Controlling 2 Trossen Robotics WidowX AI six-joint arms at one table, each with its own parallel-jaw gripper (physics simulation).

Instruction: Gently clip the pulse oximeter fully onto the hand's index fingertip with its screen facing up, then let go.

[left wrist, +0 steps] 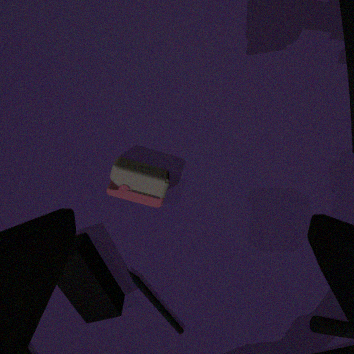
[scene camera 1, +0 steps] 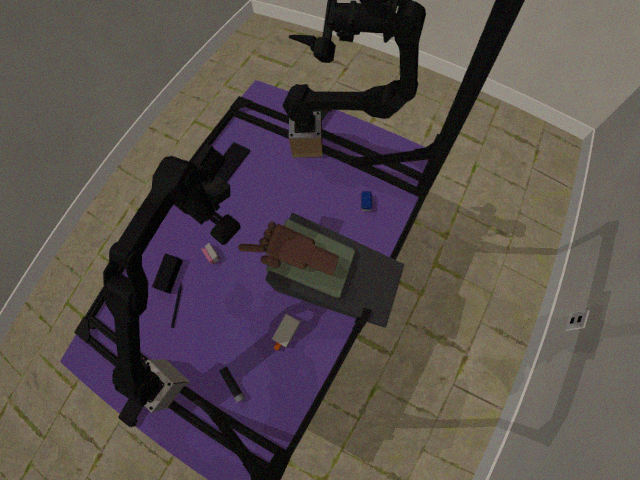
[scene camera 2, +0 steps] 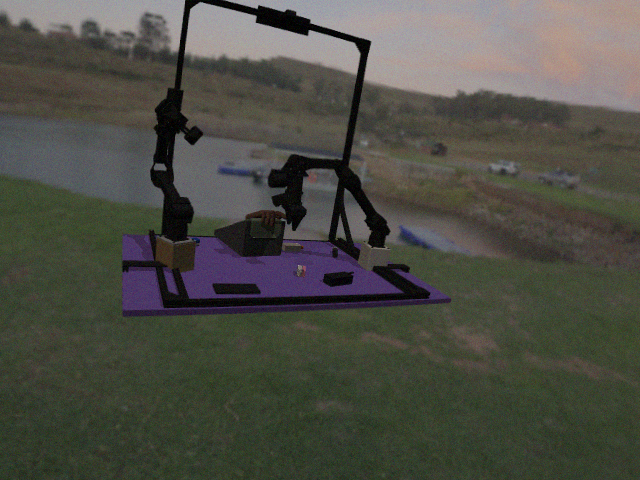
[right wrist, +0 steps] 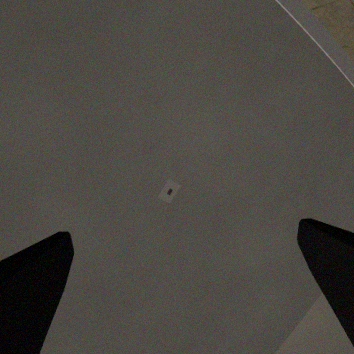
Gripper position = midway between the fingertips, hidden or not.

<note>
My right gripper [scene camera 2: 186, 127] is open, with nothing in its grasp. Also in view: my left gripper [scene camera 1: 214, 227], a pulse oximeter [left wrist: 132, 180] and a grey slab [scene camera 1: 373, 279].
My left gripper shows as well in the left wrist view [left wrist: 194, 223] and in scene camera 2 [scene camera 2: 291, 227]. My right gripper also shows in the right wrist view [right wrist: 186, 236]. The grey slab is seen too in scene camera 2 [scene camera 2: 237, 236]. The right wrist view misses the pulse oximeter: it is out of frame.
</note>
